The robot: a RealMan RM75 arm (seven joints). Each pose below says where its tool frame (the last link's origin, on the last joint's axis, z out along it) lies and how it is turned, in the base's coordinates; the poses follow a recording.
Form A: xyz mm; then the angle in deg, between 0 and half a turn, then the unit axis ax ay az.
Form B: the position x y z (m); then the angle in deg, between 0 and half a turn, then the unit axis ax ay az. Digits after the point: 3 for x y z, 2 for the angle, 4 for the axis.
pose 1, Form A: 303 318 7 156.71 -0.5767 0.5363 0.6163
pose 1, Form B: 0.303 0.318 0.007 156.71 -0.5767 0.5363 0.6163
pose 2, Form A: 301 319 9 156.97 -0.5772 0.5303 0.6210
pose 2, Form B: 0.301 0.319 0.009 156.97 -0.5772 0.5303 0.6210
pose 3, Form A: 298 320 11 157.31 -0.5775 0.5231 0.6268
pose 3, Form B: 0.298 0.320 0.011 157.31 -0.5775 0.5231 0.6268
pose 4, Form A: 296 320 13 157.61 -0.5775 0.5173 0.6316
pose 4, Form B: 0.296 0.320 0.013 157.61 -0.5775 0.5173 0.6316
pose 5, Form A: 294 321 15 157.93 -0.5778 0.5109 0.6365
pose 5, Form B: 0.294 0.321 0.015 157.93 -0.5778 0.5109 0.6365
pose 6, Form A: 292 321 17 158.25 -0.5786 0.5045 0.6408
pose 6, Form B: 0.292 0.321 0.017 158.25 -0.5786 0.5045 0.6408
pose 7, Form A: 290 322 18 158.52 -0.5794 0.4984 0.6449
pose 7, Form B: 0.290 0.322 0.018 158.52 -0.5794 0.4984 0.6449
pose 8, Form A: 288 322 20 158.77 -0.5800 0.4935 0.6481
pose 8, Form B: 0.288 0.322 0.020 158.77 -0.5800 0.4935 0.6481
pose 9, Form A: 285 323 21 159.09 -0.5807 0.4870 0.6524
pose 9, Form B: 0.285 0.323 0.021 159.09 -0.5807 0.4870 0.6524
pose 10, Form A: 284 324 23 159.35 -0.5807 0.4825 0.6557
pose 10, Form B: 0.284 0.324 0.023 159.35 -0.5807 0.4825 0.6557
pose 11, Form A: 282 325 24 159.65 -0.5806 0.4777 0.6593
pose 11, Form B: 0.282 0.325 0.024 159.65 -0.5806 0.4777 0.6593
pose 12, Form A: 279 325 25 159.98 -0.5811 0.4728 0.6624
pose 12, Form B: 0.279 0.325 0.025 159.98 -0.5811 0.4728 0.6624
